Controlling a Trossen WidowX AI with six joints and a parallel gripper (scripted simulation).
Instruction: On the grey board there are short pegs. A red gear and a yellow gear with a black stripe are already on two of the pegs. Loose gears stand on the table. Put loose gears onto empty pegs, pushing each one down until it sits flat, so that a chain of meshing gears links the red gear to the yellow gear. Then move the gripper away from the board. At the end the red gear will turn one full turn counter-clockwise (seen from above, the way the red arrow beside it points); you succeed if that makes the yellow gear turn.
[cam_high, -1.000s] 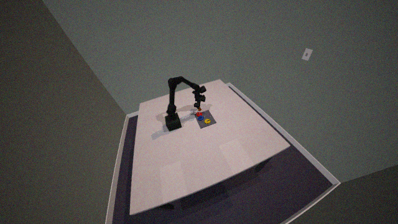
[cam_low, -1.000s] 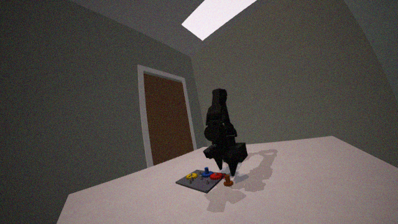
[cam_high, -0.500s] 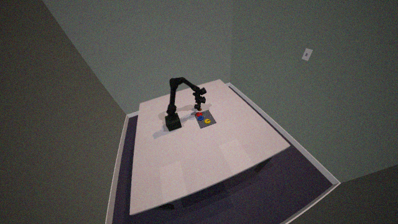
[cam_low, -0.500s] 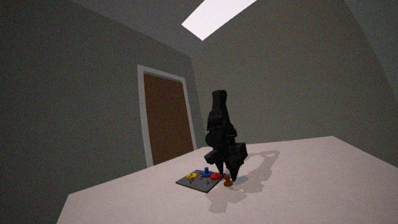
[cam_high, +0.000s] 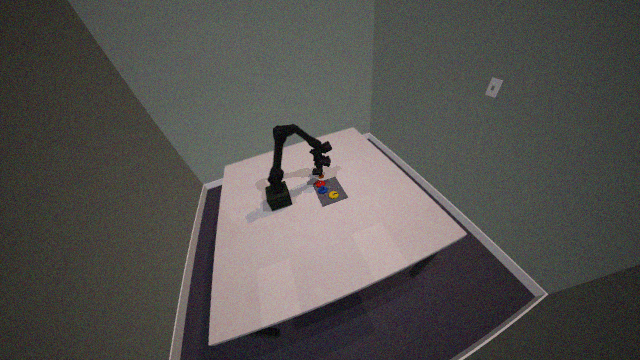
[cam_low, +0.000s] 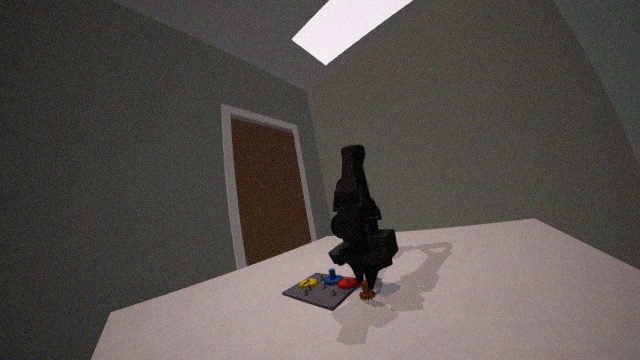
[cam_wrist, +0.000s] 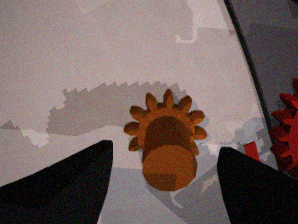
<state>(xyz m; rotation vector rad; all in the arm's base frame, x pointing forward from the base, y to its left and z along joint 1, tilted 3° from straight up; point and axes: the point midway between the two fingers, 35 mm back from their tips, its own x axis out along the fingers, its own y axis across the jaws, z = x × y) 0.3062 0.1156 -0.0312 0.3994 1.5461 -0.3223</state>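
Right now the blue gear is 14 cm to the right of my gripper tip and 3 cm behind it. Round my gripper tip: orange gear: 1 cm below; red gear: 8 cm to the right, 3 cm behind, 1 cm below.
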